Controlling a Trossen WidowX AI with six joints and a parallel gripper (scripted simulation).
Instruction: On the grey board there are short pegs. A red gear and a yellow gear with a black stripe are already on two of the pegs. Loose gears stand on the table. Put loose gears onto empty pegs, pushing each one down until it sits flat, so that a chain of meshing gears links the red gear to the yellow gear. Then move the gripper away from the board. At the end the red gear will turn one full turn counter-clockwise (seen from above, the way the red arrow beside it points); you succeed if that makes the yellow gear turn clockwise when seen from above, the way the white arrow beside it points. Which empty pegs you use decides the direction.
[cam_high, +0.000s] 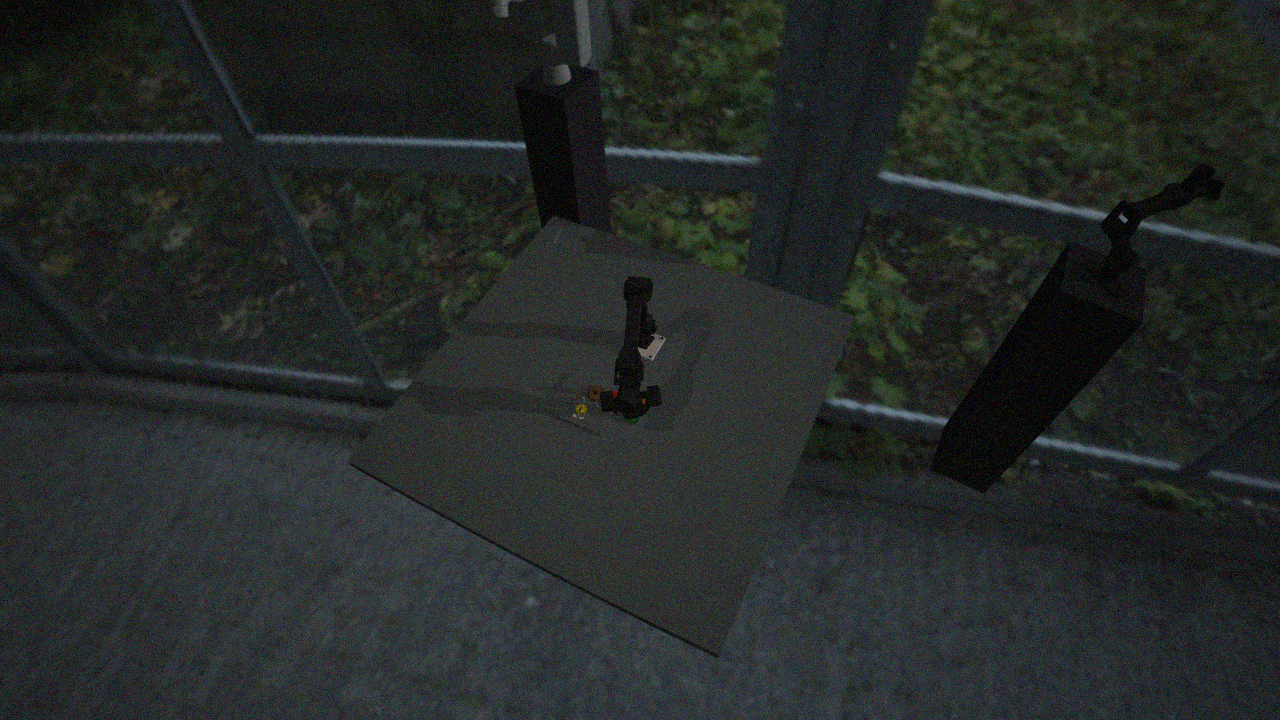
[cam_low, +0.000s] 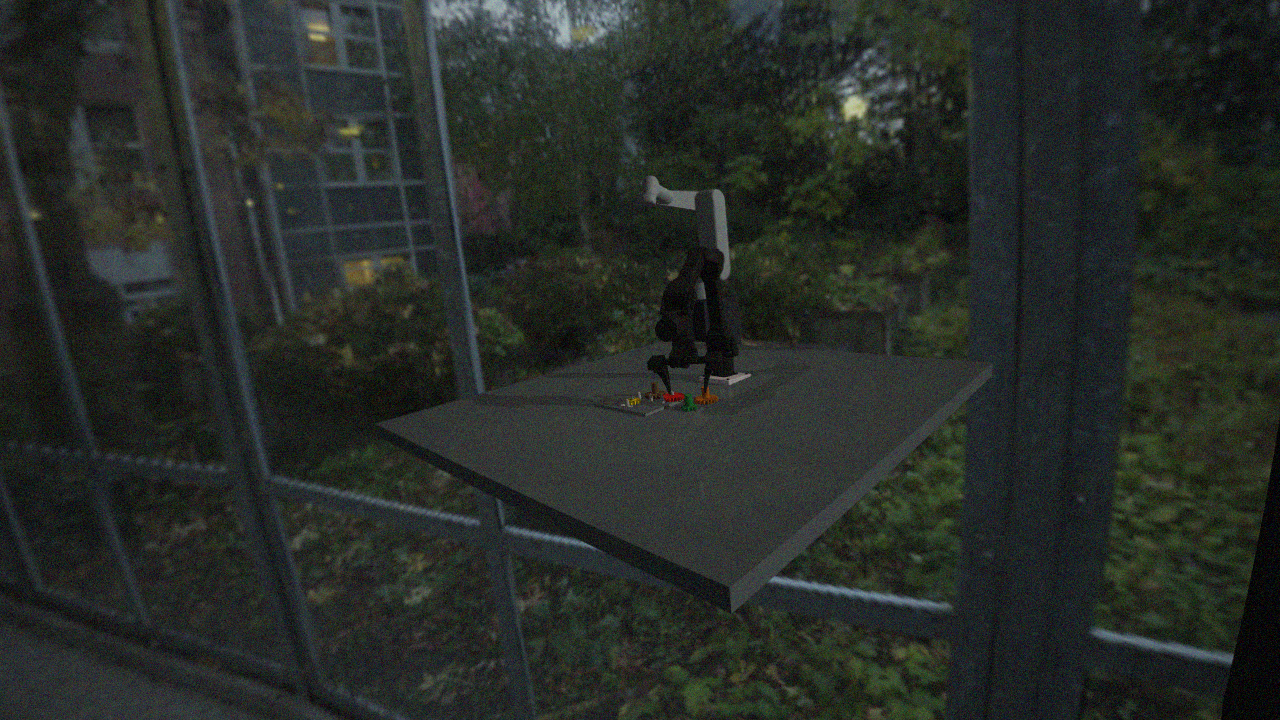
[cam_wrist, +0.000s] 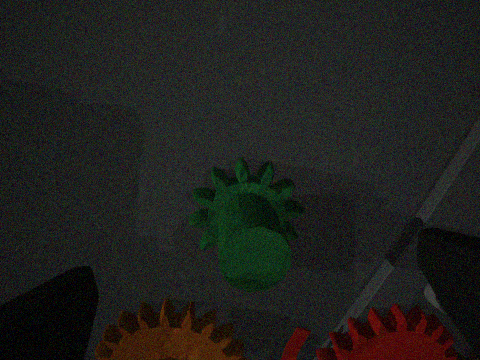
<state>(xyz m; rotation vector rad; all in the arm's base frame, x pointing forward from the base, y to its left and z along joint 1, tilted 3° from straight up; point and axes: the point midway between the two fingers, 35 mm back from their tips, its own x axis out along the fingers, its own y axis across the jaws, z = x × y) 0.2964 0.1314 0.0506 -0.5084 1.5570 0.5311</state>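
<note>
Now: gripper tip 3 cm above the green gear. Also, from my gripper tip: orange gear: 8 cm behind, 3 cm below, 1 cm to the right; red arrow: 6 cm to the right, 5 cm behind, 4 cm below; red gear: 9 cm to the right, 3 cm below, 3 cm behind.
</note>
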